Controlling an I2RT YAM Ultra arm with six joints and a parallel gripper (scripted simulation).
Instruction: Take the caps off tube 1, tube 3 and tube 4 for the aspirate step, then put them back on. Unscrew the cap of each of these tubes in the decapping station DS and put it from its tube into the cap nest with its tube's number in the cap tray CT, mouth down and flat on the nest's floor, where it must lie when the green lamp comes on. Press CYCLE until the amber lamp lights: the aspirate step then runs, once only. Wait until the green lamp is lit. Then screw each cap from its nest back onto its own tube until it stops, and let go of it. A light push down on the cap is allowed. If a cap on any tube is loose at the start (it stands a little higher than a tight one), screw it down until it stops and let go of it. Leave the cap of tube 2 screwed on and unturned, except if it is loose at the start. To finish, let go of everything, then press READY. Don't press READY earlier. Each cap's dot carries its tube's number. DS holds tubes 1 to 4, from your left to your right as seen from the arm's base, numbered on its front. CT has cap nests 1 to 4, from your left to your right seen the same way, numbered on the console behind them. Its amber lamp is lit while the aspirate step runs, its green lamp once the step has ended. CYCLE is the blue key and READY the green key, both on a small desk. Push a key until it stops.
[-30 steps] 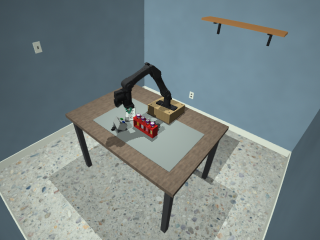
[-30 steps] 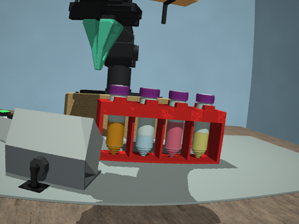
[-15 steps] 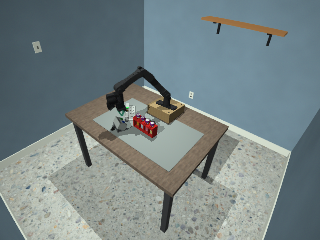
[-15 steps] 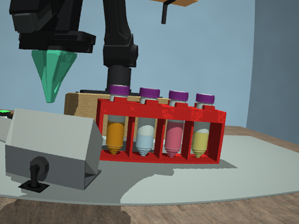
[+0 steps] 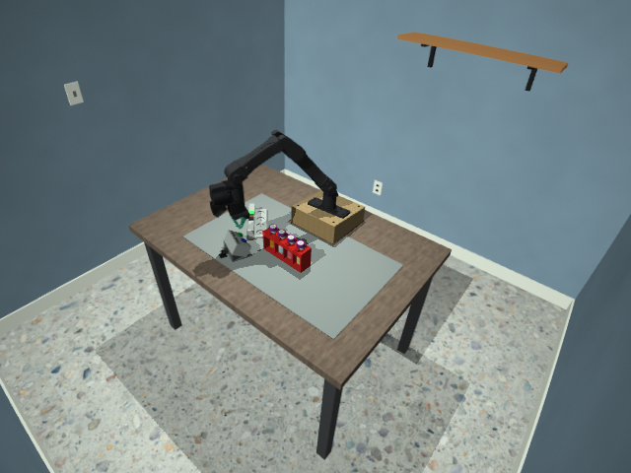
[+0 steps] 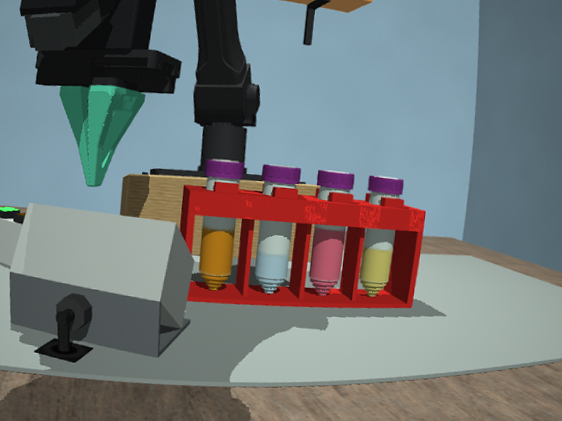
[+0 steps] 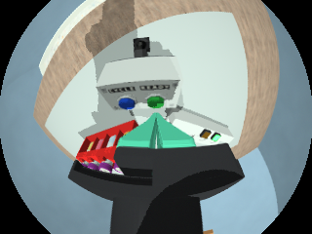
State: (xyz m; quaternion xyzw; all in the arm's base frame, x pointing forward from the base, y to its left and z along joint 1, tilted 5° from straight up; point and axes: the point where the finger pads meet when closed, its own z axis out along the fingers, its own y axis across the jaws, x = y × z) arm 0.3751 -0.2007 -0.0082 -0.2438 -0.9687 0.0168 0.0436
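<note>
My gripper is now 4 cm above the green key. Round my hand: grey key desk: 3 cm ahead, 2 cm to the left, 5 cm below; then blue key: 2 cm ahead, 4 cm to the left, 4 cm below.
</note>
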